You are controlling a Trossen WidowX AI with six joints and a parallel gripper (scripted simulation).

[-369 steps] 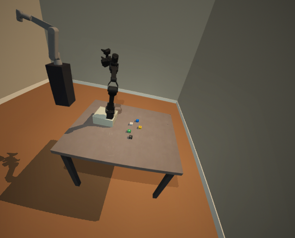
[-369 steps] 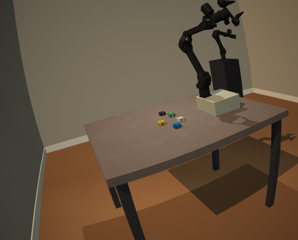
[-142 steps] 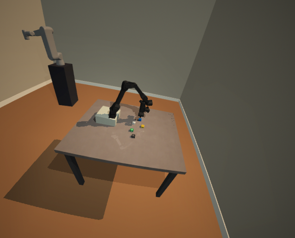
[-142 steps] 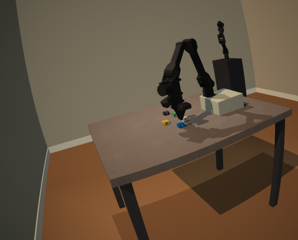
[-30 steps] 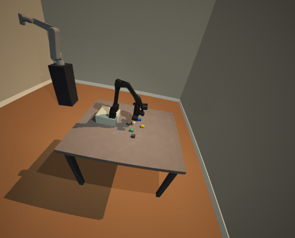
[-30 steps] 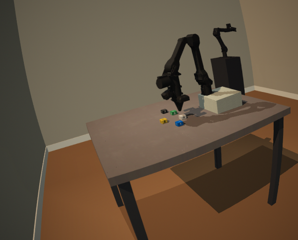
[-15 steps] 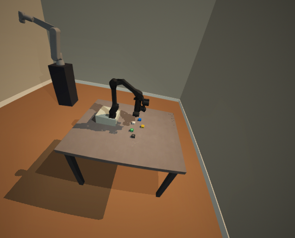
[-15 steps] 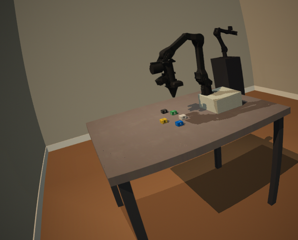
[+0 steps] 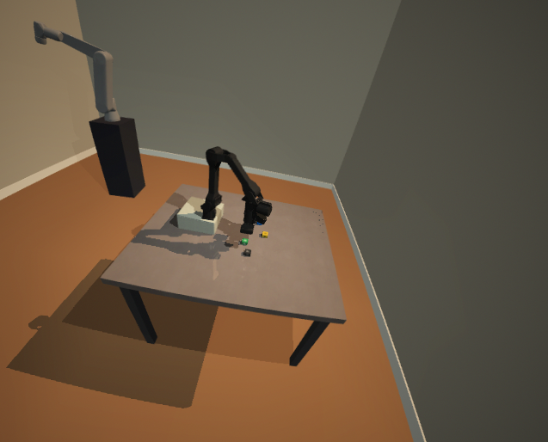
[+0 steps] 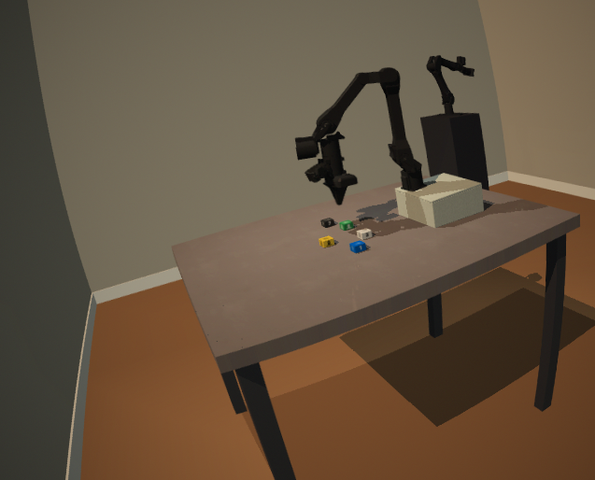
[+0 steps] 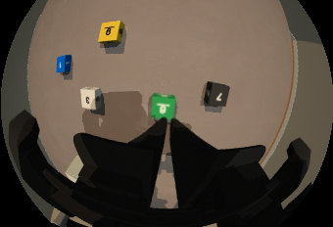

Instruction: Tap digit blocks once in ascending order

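Right now the green block is 10 mm behind my gripper tip and 70 mm below it. From my gripper tip the other things lie so: yellow block 110 mm ahead, 90 mm to the left, 70 mm below; then black block 10 mm ahead, 80 mm to the right, 70 mm below; then white block 130 mm to the left, 70 mm below.
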